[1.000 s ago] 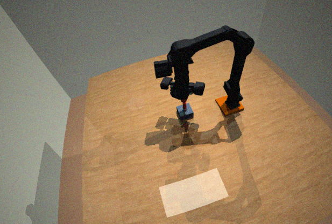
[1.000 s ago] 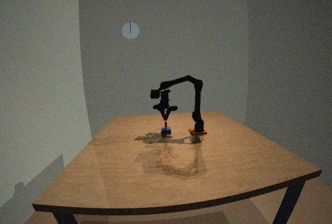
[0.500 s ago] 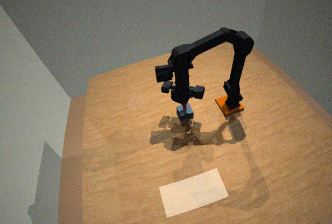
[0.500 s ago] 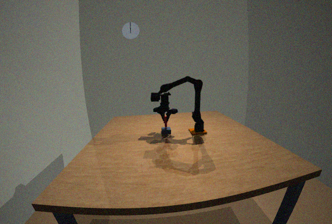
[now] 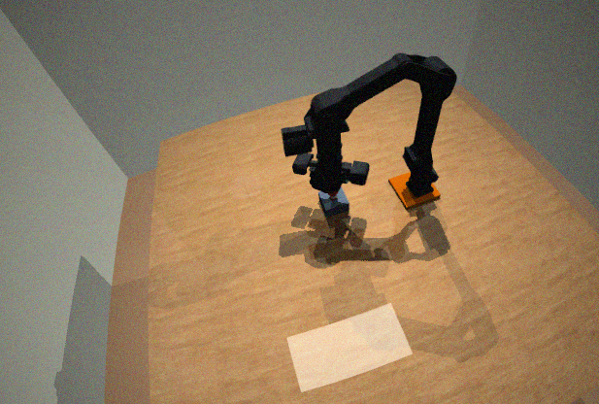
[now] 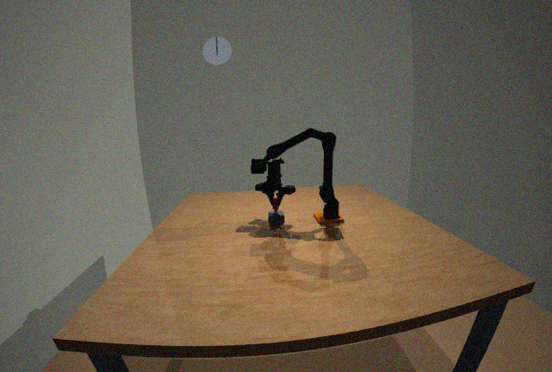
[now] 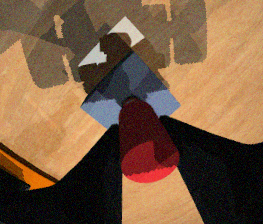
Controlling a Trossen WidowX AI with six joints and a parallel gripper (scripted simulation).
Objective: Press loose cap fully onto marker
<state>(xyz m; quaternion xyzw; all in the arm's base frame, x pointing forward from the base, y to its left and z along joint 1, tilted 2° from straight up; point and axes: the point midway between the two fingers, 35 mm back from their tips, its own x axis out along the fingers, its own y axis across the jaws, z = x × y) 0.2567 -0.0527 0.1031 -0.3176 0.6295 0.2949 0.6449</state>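
My gripper tip is 1 cm below the red marker cap.
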